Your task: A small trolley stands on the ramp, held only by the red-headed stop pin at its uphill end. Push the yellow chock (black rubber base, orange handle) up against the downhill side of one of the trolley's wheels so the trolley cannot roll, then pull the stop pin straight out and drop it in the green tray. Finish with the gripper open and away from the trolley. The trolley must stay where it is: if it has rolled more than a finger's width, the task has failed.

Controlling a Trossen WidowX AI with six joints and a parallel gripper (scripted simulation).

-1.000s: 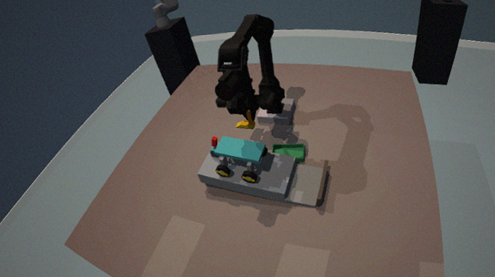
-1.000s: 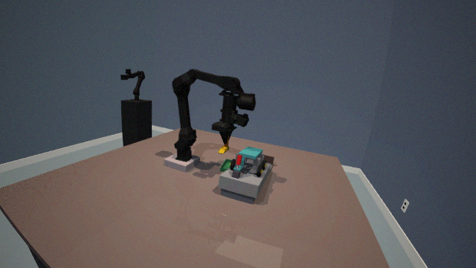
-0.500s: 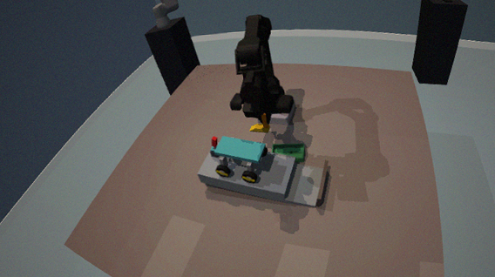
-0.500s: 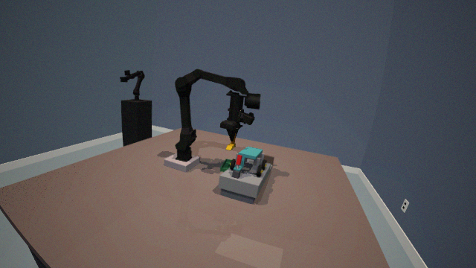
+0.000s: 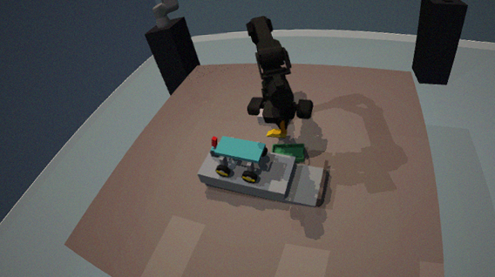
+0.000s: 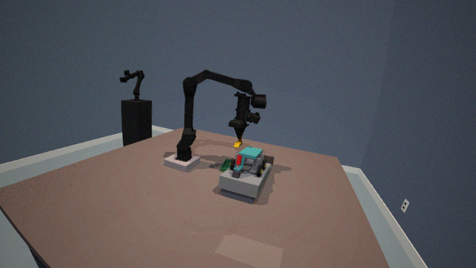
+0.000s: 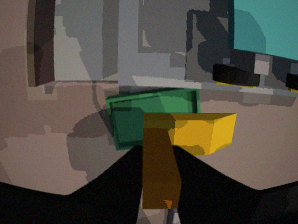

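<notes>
The red-headed stop pin lies 5 cm ahead of my gripper tip, 23 cm to the right of it and 4 cm below it. The rest, counted from my gripper tip: green tray: 3 cm behind, 1 cm to the right, 17 cm below; then yellow chock: 2 cm to the right, 1 cm below; then teal trolley: 8 cm ahead, 13 cm to the right, 5 cm below.
</notes>
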